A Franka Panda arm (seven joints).
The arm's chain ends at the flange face. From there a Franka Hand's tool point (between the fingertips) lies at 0.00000 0.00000 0.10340 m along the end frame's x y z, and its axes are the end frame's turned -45 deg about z.
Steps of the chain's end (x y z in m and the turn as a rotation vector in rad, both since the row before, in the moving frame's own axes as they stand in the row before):
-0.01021 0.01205 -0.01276 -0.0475 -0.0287 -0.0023
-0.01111 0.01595 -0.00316 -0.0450 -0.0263 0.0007
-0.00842 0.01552 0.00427 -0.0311 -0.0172 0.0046
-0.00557 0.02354 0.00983 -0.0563 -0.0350 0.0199
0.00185 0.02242 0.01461 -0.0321 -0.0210 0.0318
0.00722 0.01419 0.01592 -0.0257 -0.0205 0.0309
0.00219 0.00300 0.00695 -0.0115 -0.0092 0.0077
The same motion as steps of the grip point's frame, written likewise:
-0.02131 0.00268 -0.01292 -0.0133 -0.0539 -0.0023
-0.02435 0.00479 -0.00330 -0.0132 -0.0504 0.0007
-0.02046 0.00603 0.00420 -0.0098 -0.0342 0.0046
-0.02727 0.01420 0.00960 -0.0151 -0.0646 0.0199
-0.01844 0.01791 0.01453 -0.0078 -0.0375 0.0318
-0.00831 0.01547 0.01586 -0.0037 -0.0327 0.0309
-0.00209 0.00383 0.00694 -0.0016 -0.0146 0.0077

